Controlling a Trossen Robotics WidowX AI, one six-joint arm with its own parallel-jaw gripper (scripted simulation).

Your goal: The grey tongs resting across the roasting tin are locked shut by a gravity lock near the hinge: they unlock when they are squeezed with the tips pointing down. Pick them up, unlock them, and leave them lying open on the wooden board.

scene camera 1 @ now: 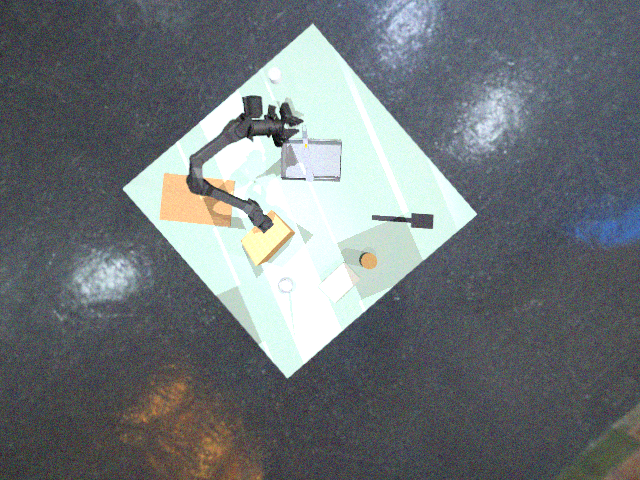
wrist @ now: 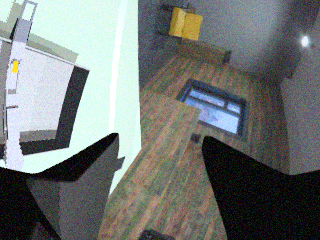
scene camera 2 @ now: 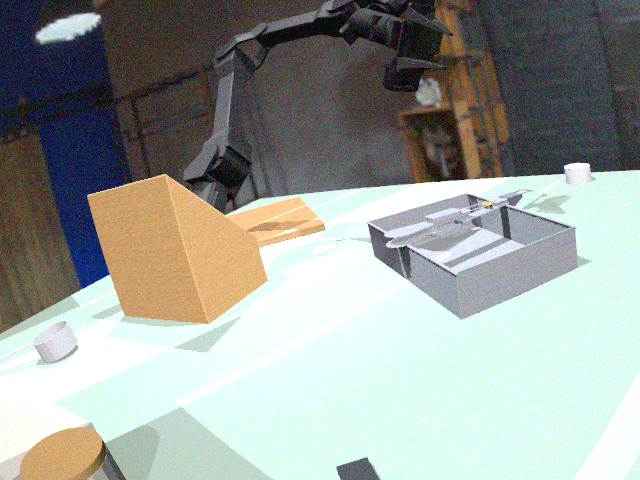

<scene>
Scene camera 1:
gripper: 301, 125
cream pad: 342, 278
wooden board: 178, 204
grey roasting tin: 325, 155
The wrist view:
gripper: 161, 141
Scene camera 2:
gripper: 448, 51
wooden board: 290, 218
grey roasting tin: 501, 254
</scene>
